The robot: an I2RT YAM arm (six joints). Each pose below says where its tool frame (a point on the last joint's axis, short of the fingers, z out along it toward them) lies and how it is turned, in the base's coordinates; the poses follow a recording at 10 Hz.
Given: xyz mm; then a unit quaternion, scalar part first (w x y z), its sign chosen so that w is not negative.
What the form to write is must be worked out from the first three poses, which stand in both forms.
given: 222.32 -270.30 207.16 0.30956 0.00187 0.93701 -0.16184
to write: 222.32 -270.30 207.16 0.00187 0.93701 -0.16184 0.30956
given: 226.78 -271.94 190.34 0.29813 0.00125 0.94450 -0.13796
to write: 226.78 -271.94 190.34 0.00125 0.94450 -0.13796 0.29813
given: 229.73 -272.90 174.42 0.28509 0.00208 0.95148 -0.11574
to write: 229.73 -272.90 174.42 0.00208 0.95148 -0.11574 0.28509
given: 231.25 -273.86 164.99 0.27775 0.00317 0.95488 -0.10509
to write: 231.25 -273.86 164.99 0.00317 0.95488 -0.10509 0.27775
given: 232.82 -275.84 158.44 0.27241 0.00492 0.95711 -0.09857
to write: 232.82 -275.84 158.44 0.00492 0.95711 -0.09857 0.27241
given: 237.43 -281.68 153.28 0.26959 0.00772 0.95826 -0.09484
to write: 237.43 -281.68 153.28 0.00772 0.95826 -0.09484 0.26959
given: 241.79 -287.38 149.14 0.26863 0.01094 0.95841 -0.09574
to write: 241.79 -287.38 149.14 0.01094 0.95841 -0.09574 0.26863
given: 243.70 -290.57 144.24 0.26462 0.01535 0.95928 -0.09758
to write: 243.70 -290.57 144.24 0.01535 0.95928 -0.09758 0.26462
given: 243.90 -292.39 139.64 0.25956 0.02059 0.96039 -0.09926
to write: 243.90 -292.39 139.64 0.02059 0.96039 -0.09926 0.25956
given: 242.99 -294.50 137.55 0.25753 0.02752 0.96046 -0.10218
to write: 242.99 -294.50 137.55 0.02752 0.96046 -0.10218 0.25753
